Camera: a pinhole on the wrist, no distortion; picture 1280 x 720 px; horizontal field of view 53.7 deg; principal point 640.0 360.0 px. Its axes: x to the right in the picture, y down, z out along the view. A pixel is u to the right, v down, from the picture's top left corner.
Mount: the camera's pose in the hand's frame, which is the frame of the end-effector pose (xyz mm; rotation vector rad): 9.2 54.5 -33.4 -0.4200 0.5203 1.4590
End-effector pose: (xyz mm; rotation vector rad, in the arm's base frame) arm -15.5 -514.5 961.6 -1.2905 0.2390 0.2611
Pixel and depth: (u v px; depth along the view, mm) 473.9 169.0 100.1
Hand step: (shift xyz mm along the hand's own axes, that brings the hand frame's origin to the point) 31.6 99.3 55.6
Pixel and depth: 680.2 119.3 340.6
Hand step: 100.8 251.4 237.1
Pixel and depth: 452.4 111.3 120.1
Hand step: 41.4 106.1 74.3
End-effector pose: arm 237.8 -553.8 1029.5 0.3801 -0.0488 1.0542
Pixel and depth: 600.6 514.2 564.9
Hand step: -16.0 365.1 443.1
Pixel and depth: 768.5 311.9 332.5
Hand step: 49.0 269.6 219.6
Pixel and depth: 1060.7 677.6 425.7
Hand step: -59.0 419.8 239.8
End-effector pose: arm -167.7 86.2 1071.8 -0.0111 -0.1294 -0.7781
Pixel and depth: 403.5 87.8 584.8
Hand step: 176.2 286.5 503.3
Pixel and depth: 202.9 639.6 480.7
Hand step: -65.3 198.2 460.3
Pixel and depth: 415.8 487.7 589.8
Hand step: -8.0 307.1 512.7
